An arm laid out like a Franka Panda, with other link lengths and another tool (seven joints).
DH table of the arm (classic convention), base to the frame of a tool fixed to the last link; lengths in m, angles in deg. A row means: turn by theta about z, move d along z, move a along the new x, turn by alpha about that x. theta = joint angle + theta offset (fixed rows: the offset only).
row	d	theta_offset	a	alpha
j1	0.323	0	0	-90
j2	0	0	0	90
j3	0.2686	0	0.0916	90
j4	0	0	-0.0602	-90
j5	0.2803	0	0	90
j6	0	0	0.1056	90
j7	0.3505	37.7	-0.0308	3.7
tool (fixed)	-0.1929	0	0	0
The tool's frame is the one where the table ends.
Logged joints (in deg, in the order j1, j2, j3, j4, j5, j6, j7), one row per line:
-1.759, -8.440, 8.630, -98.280, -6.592, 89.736, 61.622
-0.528, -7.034, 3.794, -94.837, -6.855, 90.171, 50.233
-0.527, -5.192, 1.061, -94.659, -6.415, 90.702, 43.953
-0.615, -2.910, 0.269, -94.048, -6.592, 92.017, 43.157
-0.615, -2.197, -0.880, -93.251, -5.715, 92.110, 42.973
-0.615, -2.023, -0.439, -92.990, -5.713, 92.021, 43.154
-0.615, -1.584, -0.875, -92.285, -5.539, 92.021, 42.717
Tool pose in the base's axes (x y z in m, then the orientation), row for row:
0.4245, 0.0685, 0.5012, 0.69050, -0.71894, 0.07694, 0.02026
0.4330, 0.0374, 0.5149, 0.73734, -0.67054, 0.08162, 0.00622
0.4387, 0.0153, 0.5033, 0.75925, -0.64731, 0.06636, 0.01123
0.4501, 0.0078, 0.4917, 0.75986, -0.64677, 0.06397, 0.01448
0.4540, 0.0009, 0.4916, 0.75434, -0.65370, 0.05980, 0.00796
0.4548, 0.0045, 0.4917, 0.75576, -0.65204, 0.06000, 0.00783
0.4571, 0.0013, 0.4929, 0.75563, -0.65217, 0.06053, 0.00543
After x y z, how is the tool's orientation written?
As a quaternion, x y z w.
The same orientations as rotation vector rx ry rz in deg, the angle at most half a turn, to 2 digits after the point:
122.71, -127.77, 13.67
132.20, -120.22, 14.63
135.70, -115.69, 11.86
135.53, -115.36, 11.41
135.10, -117.07, 10.71
135.36, -116.79, 10.75
135.55, -116.99, 10.86

